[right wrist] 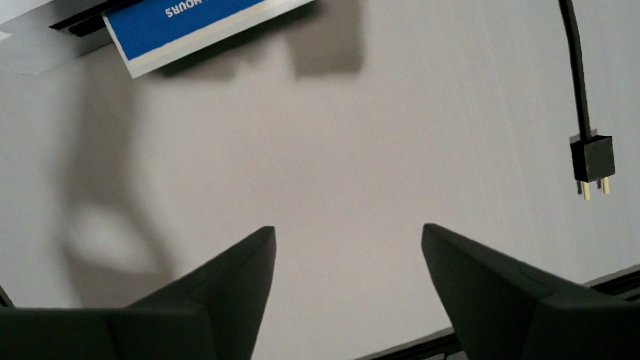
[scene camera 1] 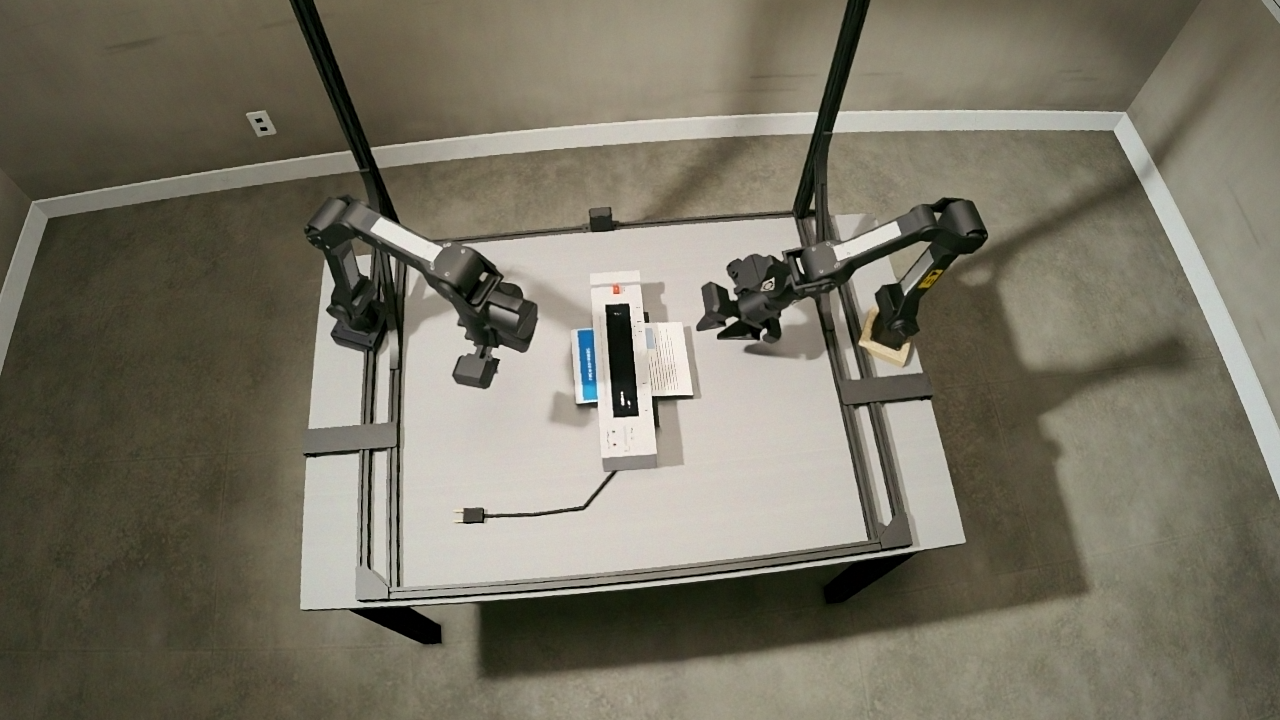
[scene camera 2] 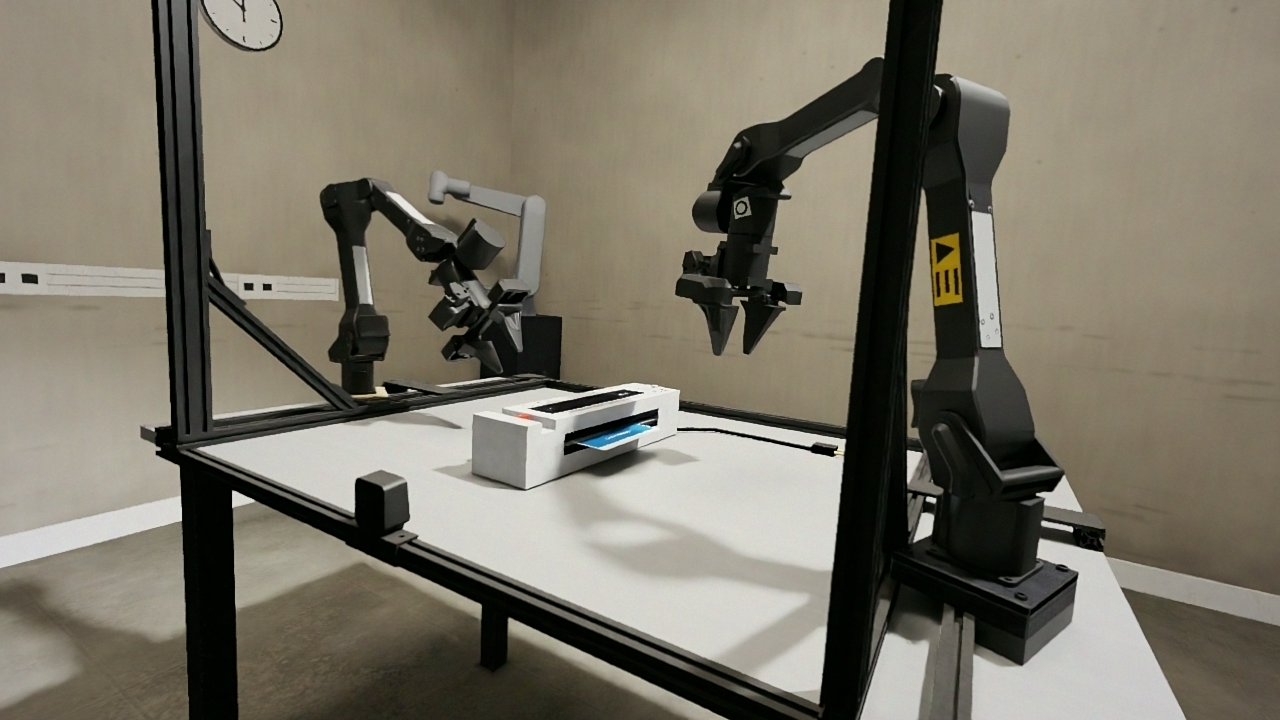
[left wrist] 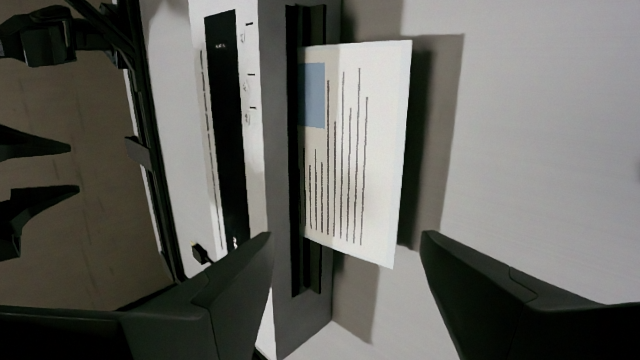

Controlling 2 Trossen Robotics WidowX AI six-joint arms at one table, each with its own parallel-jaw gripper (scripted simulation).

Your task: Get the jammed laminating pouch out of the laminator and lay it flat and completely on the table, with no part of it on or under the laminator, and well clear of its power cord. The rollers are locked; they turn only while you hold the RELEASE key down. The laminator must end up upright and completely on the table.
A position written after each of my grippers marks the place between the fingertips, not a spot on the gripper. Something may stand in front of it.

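Note:
Looking through scene camera 2, I find my left gripper [scene camera 2: 510, 362] and my right gripper [scene camera 2: 732, 354], together with a white laminator [scene camera 2: 524, 453] and a laminating pouch [scene camera 2: 607, 439]. Scene camera 1 gives me the pouch [scene camera 1: 669, 374] again, as well as my left gripper [scene camera 1: 706, 333] and my right gripper [scene camera 1: 500, 358]. In the left wrist view I can see my left gripper [left wrist: 347, 242], my right gripper [left wrist: 75, 169] and the laminating pouch [left wrist: 352, 99]. The right wrist view has my right gripper [right wrist: 348, 236] in it.

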